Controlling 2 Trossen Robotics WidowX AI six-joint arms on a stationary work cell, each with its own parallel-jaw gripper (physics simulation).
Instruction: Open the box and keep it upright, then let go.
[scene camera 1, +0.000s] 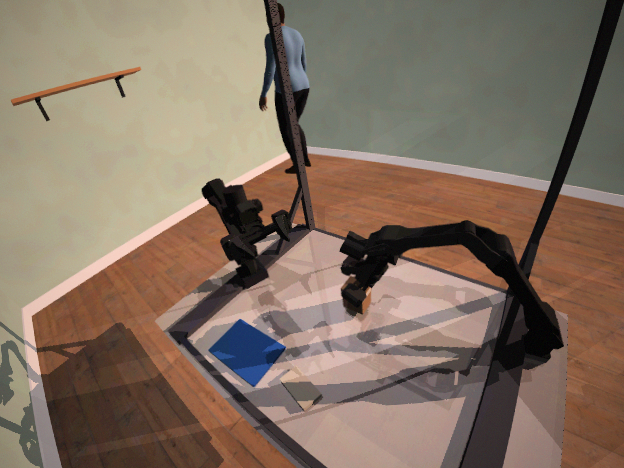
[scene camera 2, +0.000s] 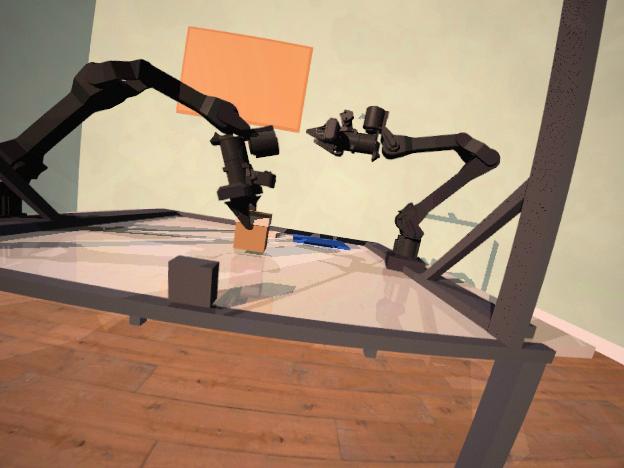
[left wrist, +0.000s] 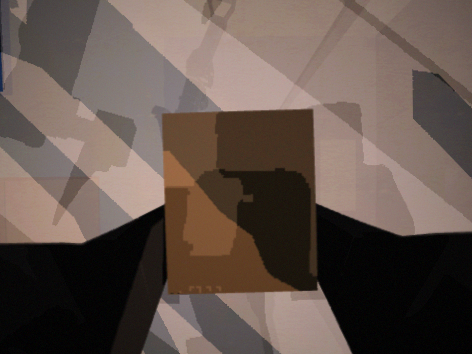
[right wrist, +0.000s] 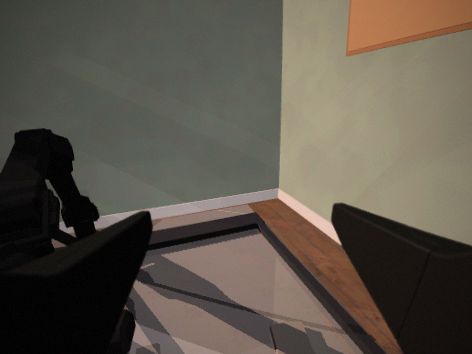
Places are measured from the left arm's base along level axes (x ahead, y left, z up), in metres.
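Where they show: left gripper, between the fingertips: (scene camera 2: 251, 226) (left wrist: 238, 201); right gripper, between the fingertips: (scene camera 1: 272, 248) (scene camera 2: 310, 136) (right wrist: 242, 216); left arm's base, origin of its link: (scene camera 1: 536, 346); right arm's base, origin of its link: (scene camera 1: 250, 269) (scene camera 2: 405, 256).
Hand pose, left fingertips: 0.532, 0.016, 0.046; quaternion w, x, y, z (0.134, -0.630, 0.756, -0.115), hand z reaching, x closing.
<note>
Things, the pixels of their top centre, and the offset from my left fingertips, as dx, dy, dz. "spot": a spot on its surface instead.
- small brown box, centre of its top: (scene camera 2: 255, 212) (scene camera 1: 356, 286) +0.005, -0.001, +0.036
- flat blue square, a spot on its surface: (scene camera 1: 246, 352) spot: +0.250, +0.296, -0.058
- flat beige-grey piece, centre of its top: (right wrist: 295, 351) (scene camera 1: 299, 386) +0.044, +0.317, -0.051
- dark block, centre of its top: (scene camera 2: 195, 260) -0.051, -0.292, -0.009
A small brown box (scene camera 1: 366, 300) (scene camera 2: 249, 238) (left wrist: 210, 272) stands roughly upright, at or just above the table; the exact contact is unclear. Its upper face looks like a plain brown rectangle in the left wrist view, and a pale band shows near its top in scene camera 2. My left gripper (scene camera 1: 356, 302) (scene camera 2: 250, 221) (left wrist: 238, 201) points down and is shut on the box, with a finger on each side. Whether the lid is parted is too small to tell. My right gripper (scene camera 1: 269, 247) (scene camera 2: 312, 137) (right wrist: 242, 216) is open and empty, raised away from the box.
A flat blue square (scene camera 1: 246, 352) (scene camera 2: 320, 241) and a flat beige-grey piece (scene camera 1: 301, 390) lie on the table. A dark block (scene camera 2: 189, 281) stands at the near edge in scene camera 2. Dark frame posts (scene camera 1: 289, 100) (scene camera 2: 554, 151) rise at the table's corners. A person (scene camera 1: 294, 57) is beyond it.
</note>
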